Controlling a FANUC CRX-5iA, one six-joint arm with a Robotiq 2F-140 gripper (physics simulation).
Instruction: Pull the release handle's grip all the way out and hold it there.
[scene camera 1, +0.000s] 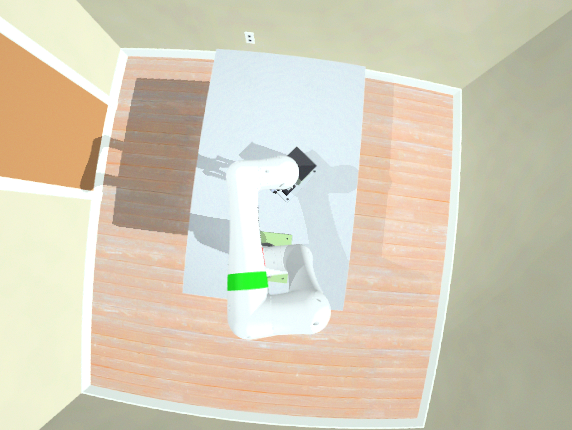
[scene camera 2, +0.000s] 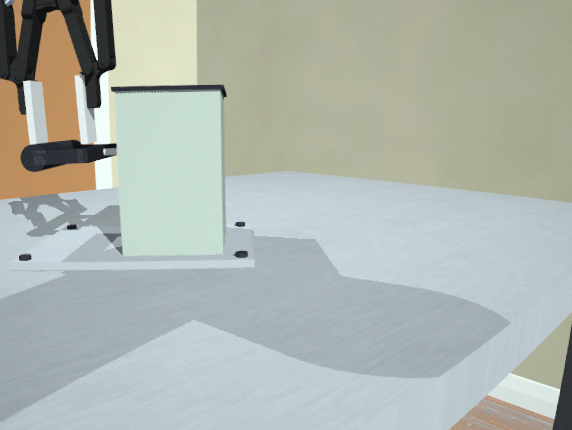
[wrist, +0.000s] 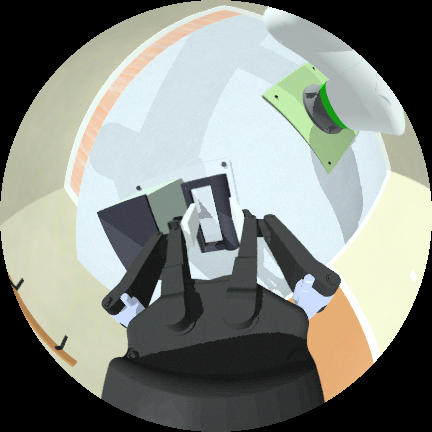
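Note:
The release handle (scene camera 2: 57, 154) (wrist: 226, 207) is a dark frame with a thick rounded grip bar on its outer side. A short light rod joins it to the pale green housing (scene camera 2: 170, 175) (wrist: 166, 204), whose dark top (scene camera 1: 303, 161) also shows in scene camera 1. My gripper (scene camera 2: 62, 139) (wrist: 213, 209) is open and empty, pointing down over the handle. In scene camera 2 its white fingertips end around the height of the handle's upper edge. In the wrist view one fingertip is on the housing side and the other beyond the grip bar. Whether they touch the handle is unclear.
The housing stands on a bolted light base plate (scene camera 2: 165, 263) (wrist: 230, 175) on the grey table (scene camera 1: 285, 100) (scene camera 2: 390, 230) (wrist: 250, 130). The arm (scene camera 1: 245, 215) arches over the table from its green mounting plate (scene camera 1: 278, 238) (wrist: 290, 90). Walls surround the table.

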